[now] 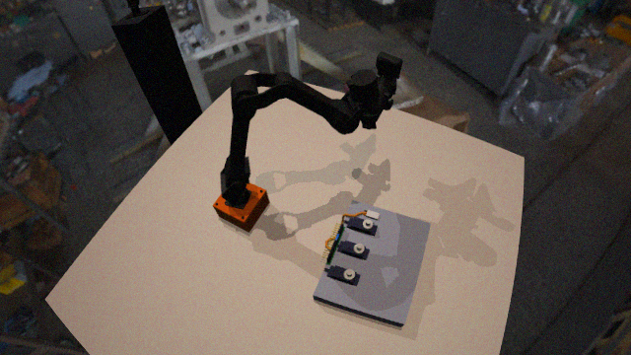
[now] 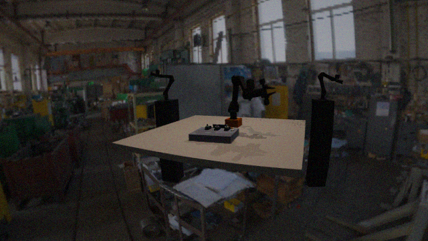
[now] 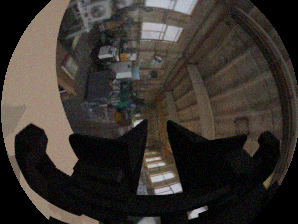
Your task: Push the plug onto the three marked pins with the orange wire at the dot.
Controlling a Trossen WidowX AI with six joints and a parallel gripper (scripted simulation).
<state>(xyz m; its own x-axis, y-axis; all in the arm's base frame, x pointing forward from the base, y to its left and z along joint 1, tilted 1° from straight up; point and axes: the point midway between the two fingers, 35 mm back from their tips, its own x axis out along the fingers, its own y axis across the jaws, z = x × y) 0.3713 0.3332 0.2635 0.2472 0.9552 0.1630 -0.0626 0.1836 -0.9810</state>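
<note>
My gripper tip is now 7 cm past the blue band, 41 cm to the left of it and 27 cm above it. The rest, counted from my gripper tip: grey holder 9 cm ahead, 44 cm to the right, 32 cm below.
</note>
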